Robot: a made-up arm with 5 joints.
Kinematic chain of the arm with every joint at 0, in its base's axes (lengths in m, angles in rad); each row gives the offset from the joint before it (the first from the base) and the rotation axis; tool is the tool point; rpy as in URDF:
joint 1: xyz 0 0 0.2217 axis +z
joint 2: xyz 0 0 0 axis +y
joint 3: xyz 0.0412 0 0.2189 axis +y
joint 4: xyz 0.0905 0 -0.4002 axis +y
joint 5: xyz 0.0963 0 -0.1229 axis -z
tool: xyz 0 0 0 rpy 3.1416 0 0
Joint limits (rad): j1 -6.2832..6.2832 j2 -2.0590..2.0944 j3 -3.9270..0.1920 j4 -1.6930..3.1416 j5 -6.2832..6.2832
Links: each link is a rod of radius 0.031 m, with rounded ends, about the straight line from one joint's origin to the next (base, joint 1, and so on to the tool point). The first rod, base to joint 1, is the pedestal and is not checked.
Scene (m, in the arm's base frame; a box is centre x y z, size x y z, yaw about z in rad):
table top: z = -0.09
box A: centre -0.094 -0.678 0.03 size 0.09 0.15 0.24 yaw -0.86
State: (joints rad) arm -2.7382 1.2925 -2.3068 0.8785 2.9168
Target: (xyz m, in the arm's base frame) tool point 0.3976 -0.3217 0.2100
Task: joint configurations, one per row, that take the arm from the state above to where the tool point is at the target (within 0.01 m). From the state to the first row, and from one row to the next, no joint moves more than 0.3 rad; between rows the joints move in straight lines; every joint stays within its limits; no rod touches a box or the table.
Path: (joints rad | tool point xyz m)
1: -2.4808 1.1444 -2.2603 1.0007 2.9168 | -0.5727 -0.4452 0.0692
2: -2.2234 0.9963 -2.2138 1.1229 2.9168 | -0.4375 -0.5724 0.1393
3: -1.9660 0.8482 -2.1673 1.2452 2.9168 | -0.2721 -0.6522 0.2081
4: -1.7086 0.7001 -2.1208 1.3674 2.9168 | -0.0940 -0.6780 0.2746
5: -1.4515 0.6231 -1.9994 1.5319 2.9168 | 0.0771 -0.6428 0.2505
6: -1.1944 0.5462 -1.8781 1.6964 2.9168 | 0.2225 -0.5629 0.2314
7: -0.9373 0.4693 -1.7567 1.8610 2.9168 | 0.3312 -0.4509 0.2178
8: -0.6803 0.3924 -1.6354 2.0255 2.9168 | 0.3976 -0.3217 0.2100

